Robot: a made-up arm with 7 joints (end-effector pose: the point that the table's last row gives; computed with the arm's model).
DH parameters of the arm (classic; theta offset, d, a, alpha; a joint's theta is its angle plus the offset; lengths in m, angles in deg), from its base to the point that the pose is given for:
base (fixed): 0 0 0 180
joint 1: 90 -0.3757 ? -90
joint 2: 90 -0.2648 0.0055 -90
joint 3: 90 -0.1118 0.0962 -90
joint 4: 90 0.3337 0.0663 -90
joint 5: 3.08 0 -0.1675 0
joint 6: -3.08 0.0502 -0.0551 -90
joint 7: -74.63 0 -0.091 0
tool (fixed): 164.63 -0.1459 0 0
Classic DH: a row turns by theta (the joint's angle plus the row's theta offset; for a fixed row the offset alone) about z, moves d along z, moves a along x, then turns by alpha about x.
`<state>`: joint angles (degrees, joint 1 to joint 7).
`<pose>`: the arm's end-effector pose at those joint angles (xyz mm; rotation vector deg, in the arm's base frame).
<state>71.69 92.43 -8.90 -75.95 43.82 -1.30 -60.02</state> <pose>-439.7 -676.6 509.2 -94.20 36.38 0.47</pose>
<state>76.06 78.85 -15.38 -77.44 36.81 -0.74 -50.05</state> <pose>-478.8 -666.2 369.0 -82.80 35.97 -3.70</pose>
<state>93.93 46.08 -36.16 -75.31 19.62 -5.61 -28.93</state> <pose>-496.1 -574.1 120.2 -60.71 27.71 -23.14</pose>
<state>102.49 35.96 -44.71 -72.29 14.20 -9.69 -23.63</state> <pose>-494.0 -538.1 89.6 -55.54 22.36 -34.09</pose>
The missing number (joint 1, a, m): 0.1138
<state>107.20 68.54 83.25 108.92 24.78 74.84 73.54</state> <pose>-122.4 309.7 379.2 -71.14 -64.05 42.20</pose>
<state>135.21 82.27 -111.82 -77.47 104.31 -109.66 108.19</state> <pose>-490.6 -682.4 615.8 26.84 112.17 109.30</pose>
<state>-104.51 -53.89 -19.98 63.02 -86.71 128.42 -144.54</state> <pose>-123.5 246.1 143.1 -44.00 -1.60 -93.59</pose>
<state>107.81 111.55 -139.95 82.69 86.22 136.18 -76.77</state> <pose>165.8 -490.1 315.2 88.65 3.69 -17.69</pose>
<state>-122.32 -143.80 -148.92 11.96 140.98 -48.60 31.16</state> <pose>-247.9 454.9 -292.8 -23.57 57.85 0.05</pose>
